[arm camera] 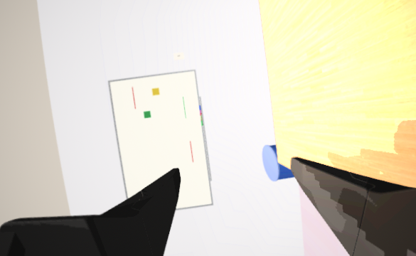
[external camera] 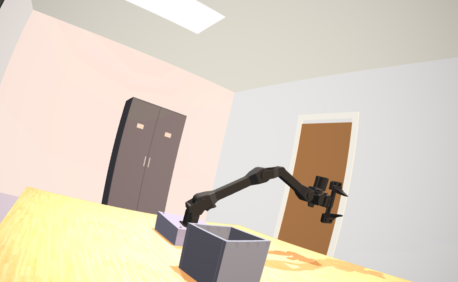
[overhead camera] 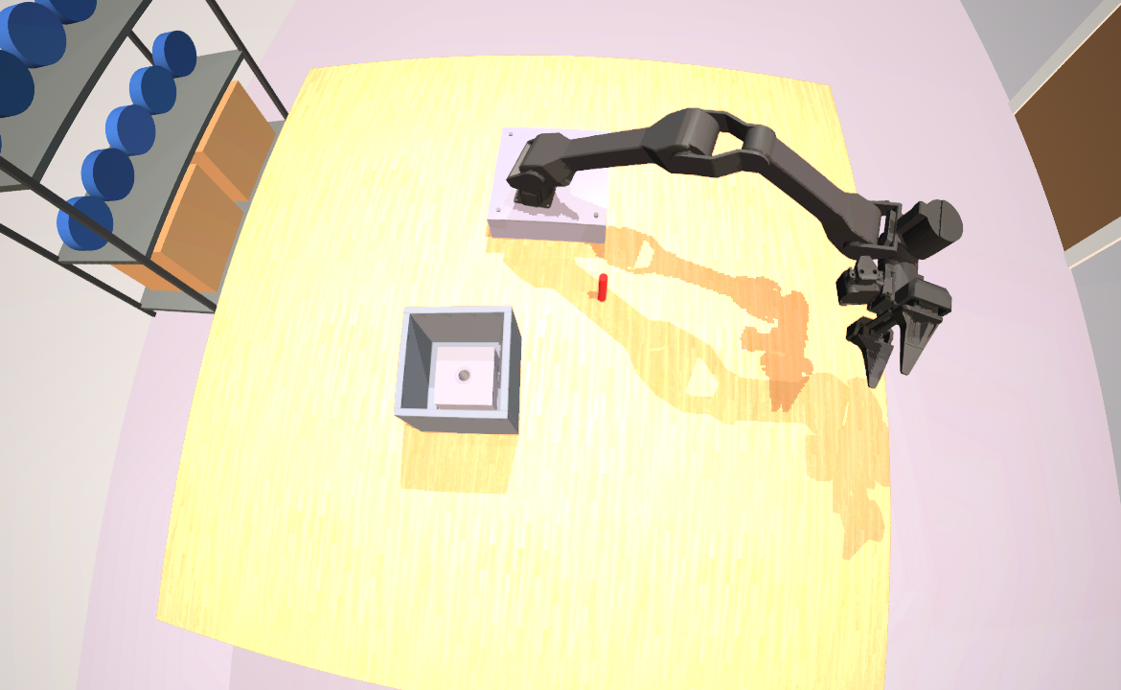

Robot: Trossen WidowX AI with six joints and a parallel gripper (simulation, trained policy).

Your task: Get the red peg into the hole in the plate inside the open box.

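Now: gripper tip 39 cm to the left of the red peg, 22 cm above it and 13 cm past it. Round my gripper tip: pale plate: 56 cm to the right, 22 cm below, 6 cm ahead.
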